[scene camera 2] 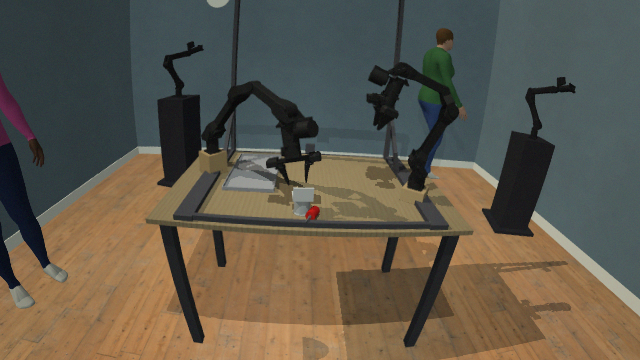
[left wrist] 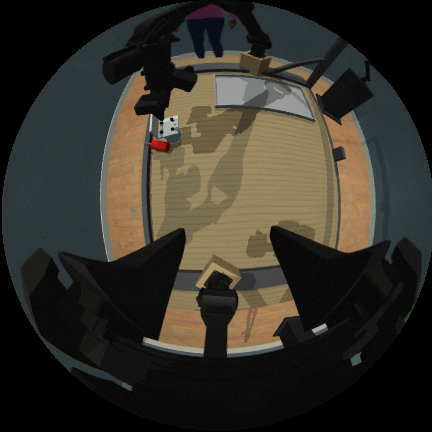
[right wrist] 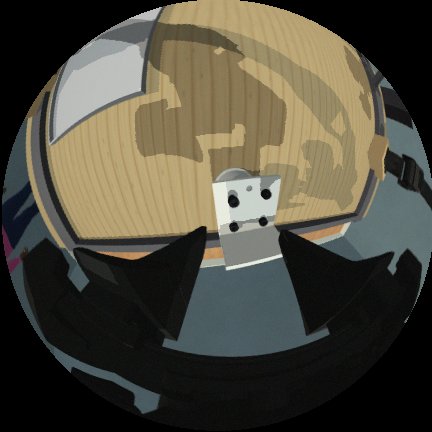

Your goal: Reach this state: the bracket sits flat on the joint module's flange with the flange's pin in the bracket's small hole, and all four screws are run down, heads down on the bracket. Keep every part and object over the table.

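Seen in the pictures: left gripper, fingertip midpoint: (scene camera 2: 376, 127) (left wrist: 227, 232); right gripper, fingertip midpoint: (scene camera 2: 297, 184) (left wrist: 163, 113) (right wrist: 243, 233); left arm's base at its link origin: (scene camera 2: 415, 187) (left wrist: 217, 281) (right wrist: 386, 159); right arm's base at its link origin: (scene camera 2: 212, 151) (left wrist: 256, 54).
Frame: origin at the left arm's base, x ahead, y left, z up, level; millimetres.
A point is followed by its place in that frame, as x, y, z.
The white L-shaped bracket (scene camera 2: 303, 194) @(288, 406, 32) (left wrist: 167, 126) @(311, 376, 9) (right wrist: 250, 206) @(311, 375, 11) lies on the grey round joint module (scene camera 2: 301, 207) @(296, 403, -22) (left wrist: 176, 137) @(304, 352, -33) (right wrist: 233, 174) @(333, 361, -30) near the table's front edge, one leg standing up. In the right wrist view, several black screw heads (right wrist: 233, 201) @(335, 377, 18) show on its flat part, beside a small grey round spot; how deep they sit is unclear. A red-handled screwdriver (scene camera 2: 312, 213) @(243, 414, -22) (left wrist: 160, 146) @(252, 375, -23) lies beside the module. My right gripper (scene camera 2: 297, 183) @(329, 385, 51) (right wrist: 243, 233) @(329, 385, 51) is open and empty, above and behind the bracket. My left gripper (left wrist: 227, 232) @(178, 101, 233) is open and empty, high above the table's right part.
A light grey tray (scene camera 2: 249, 189) @(569, 382, -46) (left wrist: 225, 92) @(581, 338, -51) (right wrist: 144, 75) @(501, 303, -49) lies at the table's back left. Dark rails (scene camera 2: 370, 224) @(62, 333, -38) (left wrist: 145, 200) @(80, 326, -36) run along the front and sides. The screwdriver's tip reaches the front rail. Two people stand away from the table.
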